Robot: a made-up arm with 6 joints. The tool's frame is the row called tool.
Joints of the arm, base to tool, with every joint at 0 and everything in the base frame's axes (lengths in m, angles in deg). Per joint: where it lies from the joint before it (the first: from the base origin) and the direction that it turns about. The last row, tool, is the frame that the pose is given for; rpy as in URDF.
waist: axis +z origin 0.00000 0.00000 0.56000
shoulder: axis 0 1 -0.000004 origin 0.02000 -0.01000 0.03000
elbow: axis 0 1 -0.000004 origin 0.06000 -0.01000 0.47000
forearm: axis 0 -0.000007 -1 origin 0.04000 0.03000 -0.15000
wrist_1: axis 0 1 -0.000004 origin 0.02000 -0.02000 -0.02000
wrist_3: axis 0 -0.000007 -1 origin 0.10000 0.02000 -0.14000
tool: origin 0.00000 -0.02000 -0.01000 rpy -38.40 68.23 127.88
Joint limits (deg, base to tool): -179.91..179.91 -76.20..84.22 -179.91..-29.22 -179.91..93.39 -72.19..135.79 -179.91..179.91
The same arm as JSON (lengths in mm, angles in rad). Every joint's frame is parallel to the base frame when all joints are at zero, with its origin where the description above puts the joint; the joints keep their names.
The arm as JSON. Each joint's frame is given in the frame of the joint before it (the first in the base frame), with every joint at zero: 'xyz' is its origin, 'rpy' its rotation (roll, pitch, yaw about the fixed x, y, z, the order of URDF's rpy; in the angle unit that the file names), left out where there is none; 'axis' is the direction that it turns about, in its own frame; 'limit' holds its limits. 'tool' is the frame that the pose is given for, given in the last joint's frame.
{"units": {"length": "mm", "angle": "rad"}, "joints": [{"name": "waist", "type": "revolute", "origin": {"xyz": [0.0, 0.0, 560.0]}, "axis": [0.0, 0.0, 1.0], "limit": {"lower": -3.14, "upper": 3.14}}, {"name": "shoulder", "type": "revolute", "origin": {"xyz": [20.0, -10.0, 30.0]}, "axis": [0.0, 1.0, 0.0], "limit": {"lower": -1.3299, "upper": 1.4699}}, {"name": "elbow", "type": "revolute", "origin": {"xyz": [60.0, -10.0, 470.0]}, "axis": [0.0, 1.0, 0.0], "limit": {"lower": -3.14, "upper": -0.51}}, {"name": "forearm", "type": "revolute", "origin": {"xyz": [40.0, 30.0, -150.0]}, "axis": [0.0, 0.0, -1.0], "limit": {"lower": -3.14, "upper": 1.63}}, {"name": "wrist_1", "type": "revolute", "origin": {"xyz": [20.0, -20.0, -20.0]}, "axis": [0.0, 1.0, 0.0], "limit": {"lower": -1.26, "upper": 2.37}}, {"name": "wrist_3", "type": "revolute", "origin": {"xyz": [100.0, 20.0, -140.0]}, "axis": [0.0, 0.0, -1.0], "limit": {"lower": -3.14, "upper": 3.14}}], "tool": {"origin": {"xyz": [0.0, -20.0, -10.0], "rpy": [-0.6702, 1.1908, 2.2319]}}}
